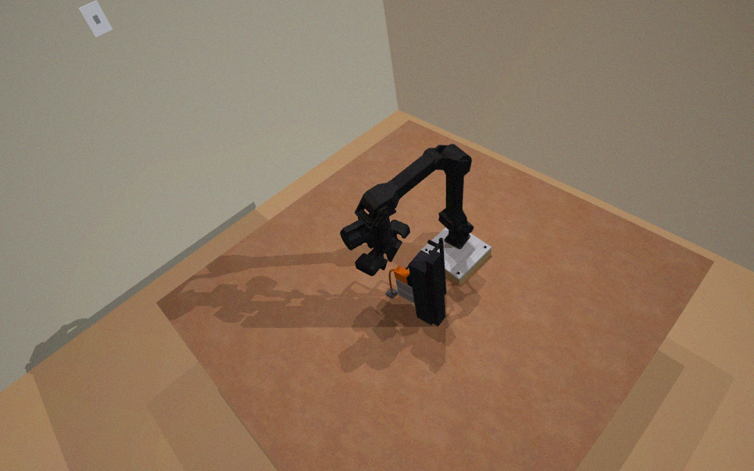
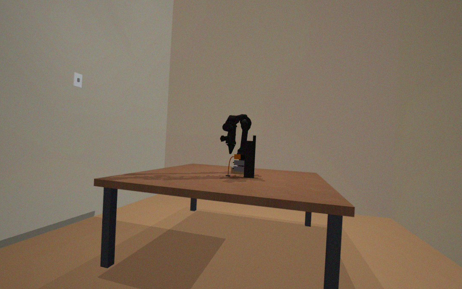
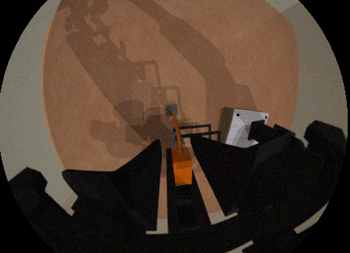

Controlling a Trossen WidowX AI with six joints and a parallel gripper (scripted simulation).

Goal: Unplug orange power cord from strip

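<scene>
My gripper tip is now 1 cm past the orange plug, 7 cm to the right of it and 1 cm above it.
</scene>
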